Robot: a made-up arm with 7 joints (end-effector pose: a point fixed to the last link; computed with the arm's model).
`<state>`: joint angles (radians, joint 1 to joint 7).
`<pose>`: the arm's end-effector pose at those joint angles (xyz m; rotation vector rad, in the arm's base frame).
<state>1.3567 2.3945 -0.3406 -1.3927 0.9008 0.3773 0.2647</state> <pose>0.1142 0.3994 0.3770 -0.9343 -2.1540 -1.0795</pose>
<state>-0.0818 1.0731 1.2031 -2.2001 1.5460 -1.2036 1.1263</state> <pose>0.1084 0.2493 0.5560 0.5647 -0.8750 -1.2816</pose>
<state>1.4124 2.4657 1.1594 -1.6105 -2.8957 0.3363 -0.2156</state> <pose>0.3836 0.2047 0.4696 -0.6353 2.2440 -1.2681</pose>
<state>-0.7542 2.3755 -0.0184 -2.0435 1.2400 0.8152 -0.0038</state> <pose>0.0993 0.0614 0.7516 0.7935 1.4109 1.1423</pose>
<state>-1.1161 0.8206 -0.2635 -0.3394 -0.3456 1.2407 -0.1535</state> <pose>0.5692 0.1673 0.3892 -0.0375 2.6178 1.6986</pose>
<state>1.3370 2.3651 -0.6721 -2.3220 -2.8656 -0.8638 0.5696</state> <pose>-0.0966 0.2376 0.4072 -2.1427 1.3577 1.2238</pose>
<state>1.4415 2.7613 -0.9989 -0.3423 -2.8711 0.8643 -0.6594</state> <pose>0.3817 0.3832 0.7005 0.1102 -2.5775 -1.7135</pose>
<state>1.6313 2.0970 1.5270 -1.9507 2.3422 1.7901 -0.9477</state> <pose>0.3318 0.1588 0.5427 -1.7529 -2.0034 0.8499</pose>
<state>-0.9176 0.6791 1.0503 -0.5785 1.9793 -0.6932 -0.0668</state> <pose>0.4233 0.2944 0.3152 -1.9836 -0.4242 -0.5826</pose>
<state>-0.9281 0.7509 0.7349 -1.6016 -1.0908 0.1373 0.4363</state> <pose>0.3105 0.1684 0.5677 -0.2529 0.4596 1.3170</pose>
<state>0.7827 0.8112 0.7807 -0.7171 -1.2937 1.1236 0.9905</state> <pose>-0.1852 0.4008 0.1381 0.4187 -1.2197 -2.3176</pose>
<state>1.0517 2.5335 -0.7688 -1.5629 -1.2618 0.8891 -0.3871</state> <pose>-0.0052 0.4382 0.4790 -2.1133 1.0136 -0.6228</pose>
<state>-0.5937 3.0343 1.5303 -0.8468 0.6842 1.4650 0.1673</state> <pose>-0.3594 -0.1821 0.8837 -0.3134 0.4628 0.7308</pose>
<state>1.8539 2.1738 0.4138 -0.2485 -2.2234 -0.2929 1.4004</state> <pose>0.0660 0.5371 0.5494 -1.3102 -0.5563 -0.7026</pose>
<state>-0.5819 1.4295 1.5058 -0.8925 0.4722 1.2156 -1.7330</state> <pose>0.0051 0.4571 0.6423 0.1697 1.8314 1.2998</pose>
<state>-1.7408 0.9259 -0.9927 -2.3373 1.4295 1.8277 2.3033</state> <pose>0.2005 -0.1707 0.6119 -0.6178 2.4091 -0.1492</pose>
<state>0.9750 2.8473 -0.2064 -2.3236 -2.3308 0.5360 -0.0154</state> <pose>0.1512 0.2430 0.4104 1.8051 -1.9661 0.3287</pose>
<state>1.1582 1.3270 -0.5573 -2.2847 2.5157 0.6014 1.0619</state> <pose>-0.1974 0.1438 0.2180 1.8950 -0.7001 0.6706</pose>
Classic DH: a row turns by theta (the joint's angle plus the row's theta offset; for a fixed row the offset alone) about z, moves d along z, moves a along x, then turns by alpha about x. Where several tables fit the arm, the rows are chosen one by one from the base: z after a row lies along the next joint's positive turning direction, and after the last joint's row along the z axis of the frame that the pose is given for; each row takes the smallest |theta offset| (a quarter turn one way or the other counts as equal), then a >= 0, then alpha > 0; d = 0 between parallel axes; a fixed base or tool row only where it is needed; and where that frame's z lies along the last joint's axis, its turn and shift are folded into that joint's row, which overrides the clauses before.
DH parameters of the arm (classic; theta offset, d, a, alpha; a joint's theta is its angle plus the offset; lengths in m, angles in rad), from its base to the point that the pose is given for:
base (fixed): 0 0.4725 -0.017 -1.2217
joint 1: 1.5708 -0.0344 0.0039 1.5708
joint 2: 1.2217 -0.019 -0.026 -1.5708
joint 3: -1.5708 -0.335 0.026 -1.5708
joint 4: 0 -0.029 -0.016 1.5708
joint 5: 0 -0.29 0.024 -1.5708
joint 6: 0 0.001 -0.008 1.5708
joint 7: 0.273 0 0.026 3.1416
tool (fixed): -2.8686 -0.045 0 0

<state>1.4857 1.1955 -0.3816 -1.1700 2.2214 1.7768 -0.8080</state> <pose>-0.4087 0.3548 0.2803 0.9869 -1.5554 1.2398</pose>
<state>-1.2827 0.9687 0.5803 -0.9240 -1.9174 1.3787 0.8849</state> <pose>0.4477 0.2290 0.6757 -1.5415 0.4359 1.8095</pose>
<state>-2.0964 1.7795 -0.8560 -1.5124 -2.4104 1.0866 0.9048</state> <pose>0.2452 0.2043 0.8376 -0.5028 -1.5062 2.2965</pose>
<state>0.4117 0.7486 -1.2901 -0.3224 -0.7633 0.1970 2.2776</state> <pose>-0.2562 0.2413 0.0066 0.2768 -2.8144 -0.9167</pose>
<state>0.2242 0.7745 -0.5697 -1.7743 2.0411 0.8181 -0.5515</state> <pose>0.1490 0.0960 0.0725 0.1297 2.3463 -1.6521</pose>
